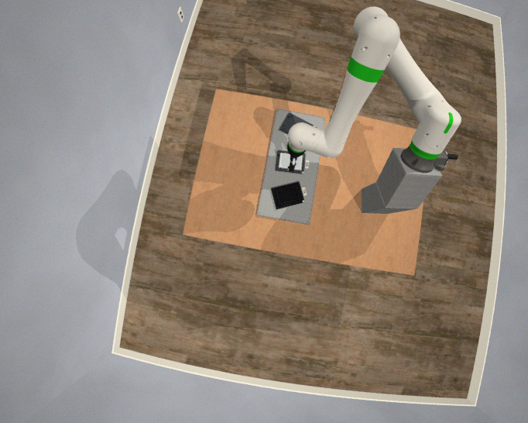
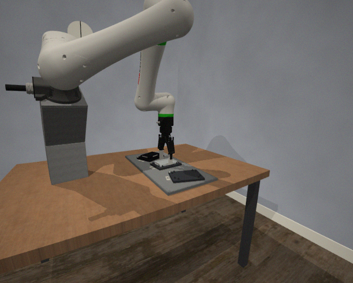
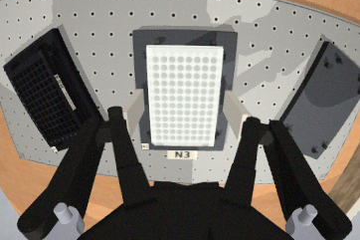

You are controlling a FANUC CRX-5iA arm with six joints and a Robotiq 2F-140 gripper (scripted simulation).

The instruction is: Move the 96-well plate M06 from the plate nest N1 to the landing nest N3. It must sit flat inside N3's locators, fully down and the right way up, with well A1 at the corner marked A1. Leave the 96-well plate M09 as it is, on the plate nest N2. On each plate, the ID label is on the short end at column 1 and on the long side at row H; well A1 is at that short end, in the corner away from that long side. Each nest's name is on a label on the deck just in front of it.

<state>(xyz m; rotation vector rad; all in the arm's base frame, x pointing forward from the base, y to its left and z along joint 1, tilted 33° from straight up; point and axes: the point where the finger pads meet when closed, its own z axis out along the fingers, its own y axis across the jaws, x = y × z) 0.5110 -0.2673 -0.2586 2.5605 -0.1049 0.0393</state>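
Now: the white 96-well plate M06 20 mm below my hand. From my hand the other things lie so: dark landing nest N3 (40 mm below); then black 96-well plate M09 (190 mm to the left, 20 mm below, 10 mm ahead); then N3 label (100 mm behind, 40 mm below, 10 mm to the left).
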